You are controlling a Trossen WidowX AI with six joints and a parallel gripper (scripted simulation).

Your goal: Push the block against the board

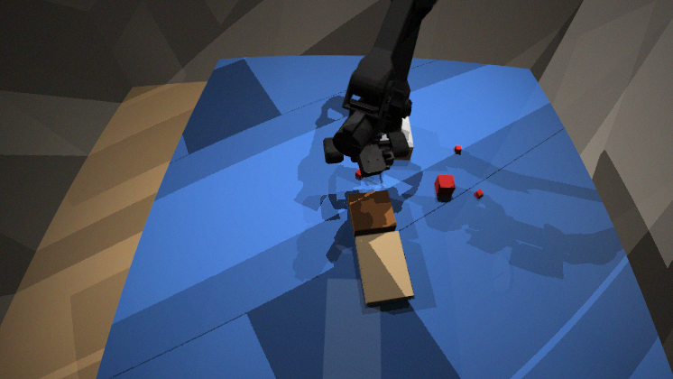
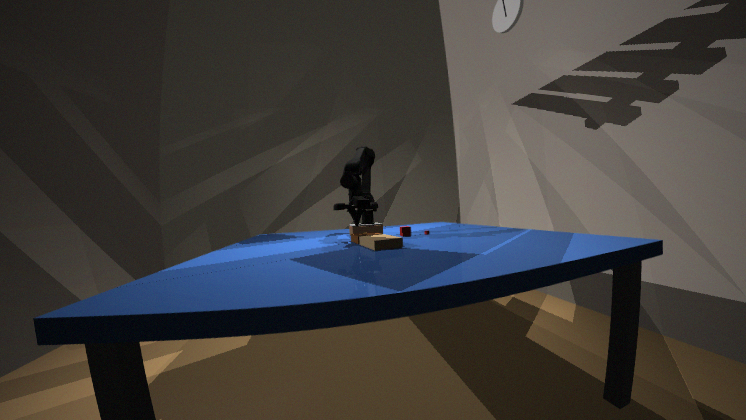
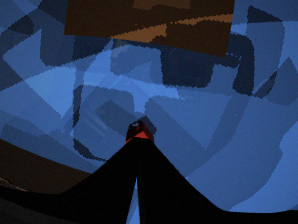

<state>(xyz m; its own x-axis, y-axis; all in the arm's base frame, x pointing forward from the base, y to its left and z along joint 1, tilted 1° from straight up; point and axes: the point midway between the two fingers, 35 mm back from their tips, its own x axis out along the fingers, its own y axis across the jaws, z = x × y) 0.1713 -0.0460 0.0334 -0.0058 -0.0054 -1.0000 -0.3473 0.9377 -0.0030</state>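
The orange square block is 90 mm ahead of my gripper tip, 40 mm to the left of it and 40 mm below it. From my gripper tip the other things lie so: red cube 210 mm to the left, 40 mm below, 30 mm behind; pale tan board 220 mm ahead, 90 mm to the left, 40 mm below.
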